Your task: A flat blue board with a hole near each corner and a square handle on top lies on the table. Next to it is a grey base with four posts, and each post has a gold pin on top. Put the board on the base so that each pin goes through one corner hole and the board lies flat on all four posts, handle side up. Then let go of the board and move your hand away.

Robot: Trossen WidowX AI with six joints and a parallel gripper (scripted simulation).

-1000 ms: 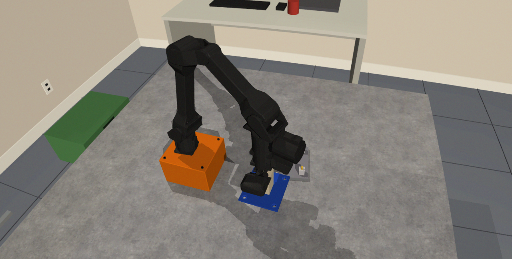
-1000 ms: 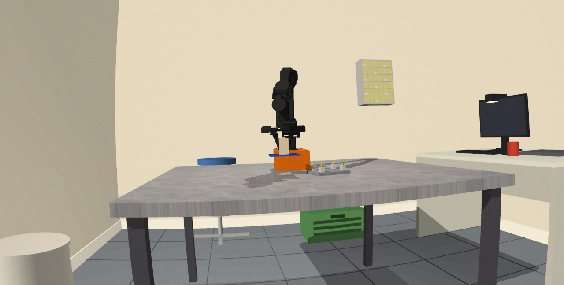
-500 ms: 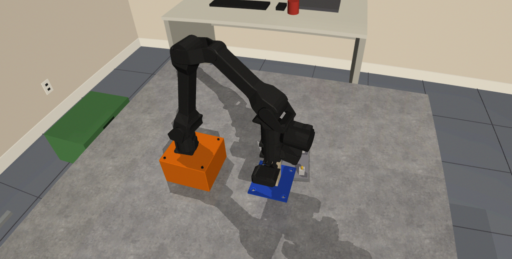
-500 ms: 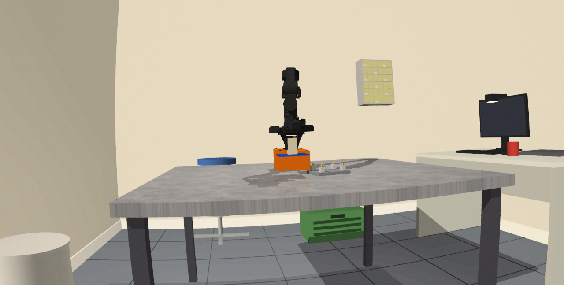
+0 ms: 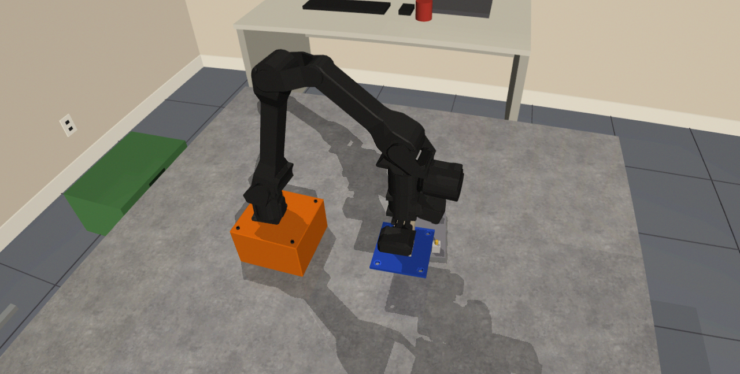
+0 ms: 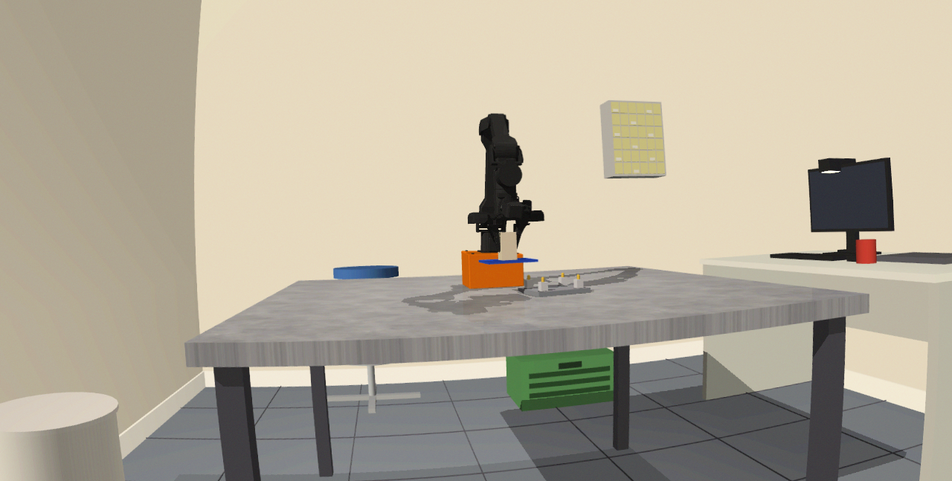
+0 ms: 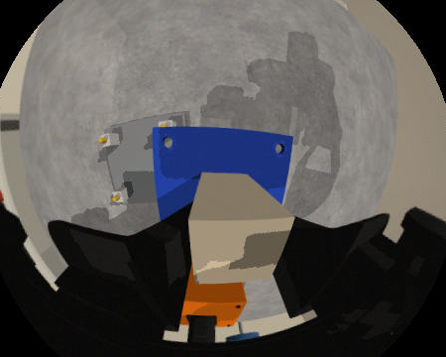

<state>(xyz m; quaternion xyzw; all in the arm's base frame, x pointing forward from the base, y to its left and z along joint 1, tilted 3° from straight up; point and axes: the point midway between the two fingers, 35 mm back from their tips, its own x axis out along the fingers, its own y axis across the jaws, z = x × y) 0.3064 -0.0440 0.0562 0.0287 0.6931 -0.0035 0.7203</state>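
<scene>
The grey base lies 2 cm ahead of my gripper tip, 11 cm to the left of it and 10 cm below it. Also, from my gripper tip: blue board (right at my gripper tip).
</scene>
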